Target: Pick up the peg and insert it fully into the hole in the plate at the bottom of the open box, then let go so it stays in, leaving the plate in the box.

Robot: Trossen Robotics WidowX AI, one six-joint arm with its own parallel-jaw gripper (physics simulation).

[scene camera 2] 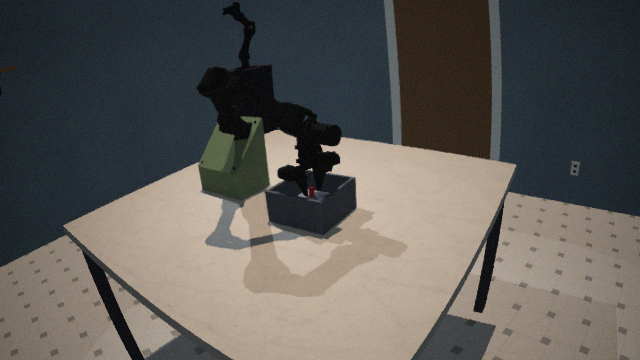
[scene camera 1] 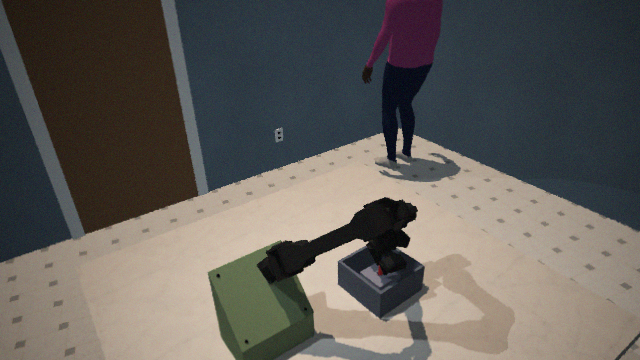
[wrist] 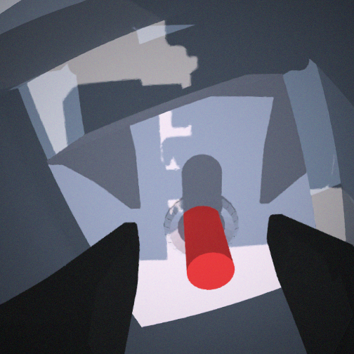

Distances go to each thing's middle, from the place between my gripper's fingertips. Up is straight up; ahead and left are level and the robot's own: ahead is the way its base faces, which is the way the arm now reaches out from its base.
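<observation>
There is a light grey plate (wrist: 234,146) 4 cm below my hand. The red peg (wrist: 209,265) is 2 cm below my hand, while the hand itself is 2 cm above the dark box (scene camera 2: 284,207).
</observation>
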